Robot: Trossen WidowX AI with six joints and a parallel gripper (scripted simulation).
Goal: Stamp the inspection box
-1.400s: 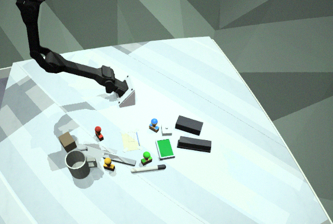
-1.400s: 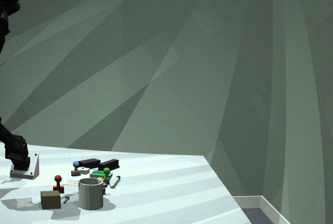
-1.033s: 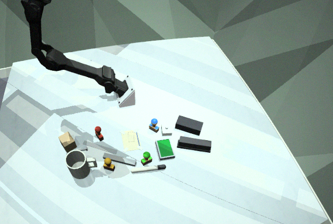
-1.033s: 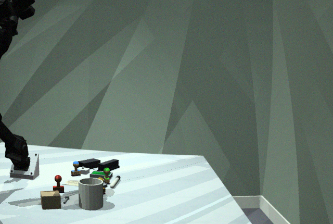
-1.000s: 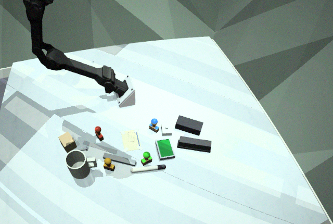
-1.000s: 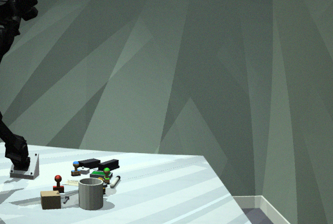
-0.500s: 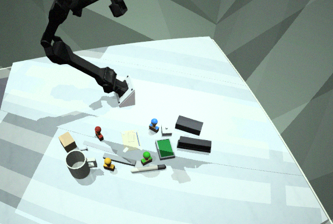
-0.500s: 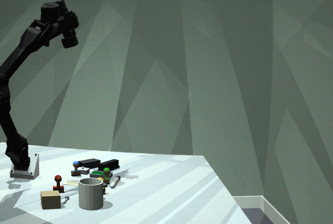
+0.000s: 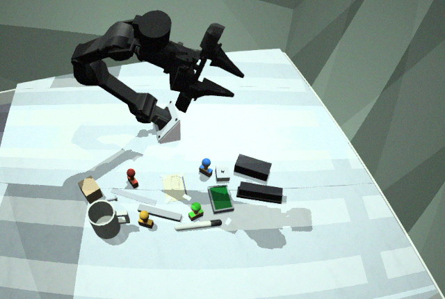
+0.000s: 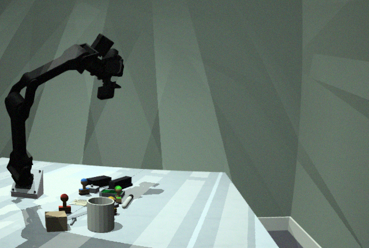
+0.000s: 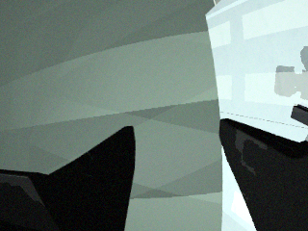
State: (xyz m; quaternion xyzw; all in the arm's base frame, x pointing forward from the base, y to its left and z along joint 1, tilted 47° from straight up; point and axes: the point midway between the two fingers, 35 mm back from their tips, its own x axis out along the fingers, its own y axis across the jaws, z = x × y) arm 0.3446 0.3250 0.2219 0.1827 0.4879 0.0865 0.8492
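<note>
Now: gripper tip 1 cm short of the green-knobbed PASS stamp, 8 cm to the left of it and 42 cm above it. Round my gripper tip: marker 5 cm ahead, 7 cm to the right, 43 cm below; then grey block 11 cm behind, 4 cm to the left, 43 cm below; then ink pad 2 cm behind, 44 cm below.
</note>
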